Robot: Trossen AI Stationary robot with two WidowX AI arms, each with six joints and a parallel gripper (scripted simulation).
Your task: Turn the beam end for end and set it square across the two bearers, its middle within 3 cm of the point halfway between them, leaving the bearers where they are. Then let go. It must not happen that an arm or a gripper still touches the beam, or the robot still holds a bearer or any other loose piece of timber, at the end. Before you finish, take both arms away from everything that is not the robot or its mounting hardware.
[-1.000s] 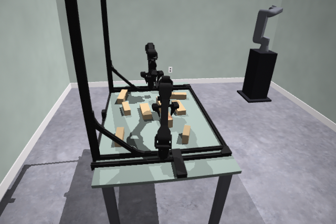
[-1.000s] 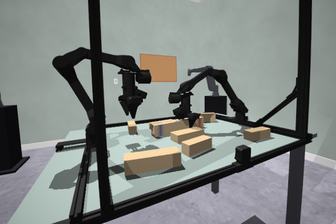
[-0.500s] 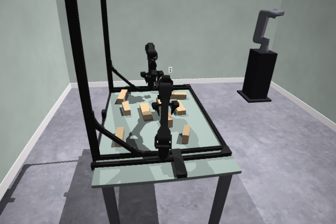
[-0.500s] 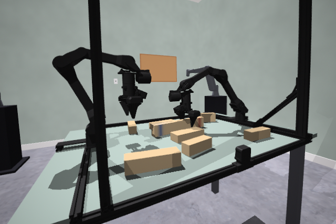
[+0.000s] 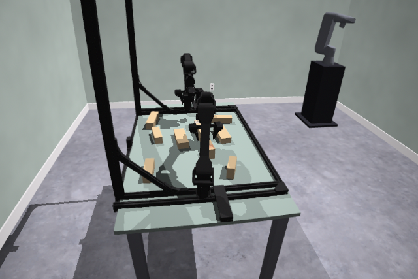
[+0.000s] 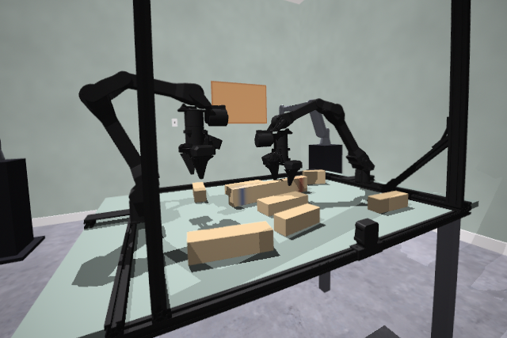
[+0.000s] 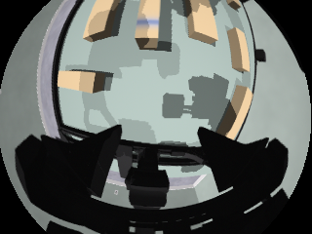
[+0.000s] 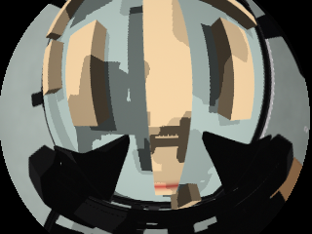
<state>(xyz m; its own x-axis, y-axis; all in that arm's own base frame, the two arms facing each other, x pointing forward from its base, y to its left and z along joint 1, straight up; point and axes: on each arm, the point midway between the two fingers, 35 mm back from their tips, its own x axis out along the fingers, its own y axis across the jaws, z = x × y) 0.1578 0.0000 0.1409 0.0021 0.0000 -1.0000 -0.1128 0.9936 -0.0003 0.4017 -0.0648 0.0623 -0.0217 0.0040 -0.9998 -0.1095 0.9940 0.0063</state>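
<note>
Now: the beam 30 cm to the right of my left hand, 13 cm below it and 6 cm ahead of it.
</note>
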